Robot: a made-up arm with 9 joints. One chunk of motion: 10 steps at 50 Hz.
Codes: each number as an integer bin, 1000 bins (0 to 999) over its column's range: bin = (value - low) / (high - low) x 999, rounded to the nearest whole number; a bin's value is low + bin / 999 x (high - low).
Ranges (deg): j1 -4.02..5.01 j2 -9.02..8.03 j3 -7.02..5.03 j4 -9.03..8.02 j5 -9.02..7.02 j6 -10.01..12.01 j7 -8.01..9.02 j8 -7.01..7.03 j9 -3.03..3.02
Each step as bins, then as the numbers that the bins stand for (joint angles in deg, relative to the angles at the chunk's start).
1 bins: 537 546 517 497 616 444 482 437 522
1 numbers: 0.83 0.30 -0.78 -0.55 0.87 -0.22 0.21 -0.87 0.13
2 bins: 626 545 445 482 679 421 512 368 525
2 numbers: 1.64 0.28 -1.65 -0.80 1.88 -0.73 0.72 -1.84 0.15
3 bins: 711 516 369 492 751 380 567 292 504
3 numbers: 2.41 -0.21 -2.57 -0.63 3.04 -1.63 1.66 -2.91 0.02
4 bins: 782 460 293 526 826 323 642 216 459
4 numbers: 3.05 -1.17 -3.49 -0.05 4.24 -2.89 2.93 -3.97 -0.25
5 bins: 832 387 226 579 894 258 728 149 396
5 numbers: 3.50 -2.42 -4.29 0.85 5.33 -4.32 4.40 -4.92 -0.63
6 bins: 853 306 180 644 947 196 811 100 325
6 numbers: 3.69 -3.80 -4.85 1.96 6.19 -5.69 5.82 -5.60 -1.06
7 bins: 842 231 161 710 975 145 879 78 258
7 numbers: 3.59 -5.08 -5.08 3.09 6.63 -6.81 6.97 -5.91 -1.47
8 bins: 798 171 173 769 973 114 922 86 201
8 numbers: 3.19 -6.10 -4.93 4.09 6.60 -7.50 7.71 -5.80 -1.81
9 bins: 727 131 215 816 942 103 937 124 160
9 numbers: 2.55 -6.78 -4.43 4.90 6.10 -7.74 7.96 -5.27 -2.06
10 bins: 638 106 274 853 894 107 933 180 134
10 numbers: 1.75 -7.21 -3.71 5.53 5.33 -7.65 7.89 -4.48 -2.22
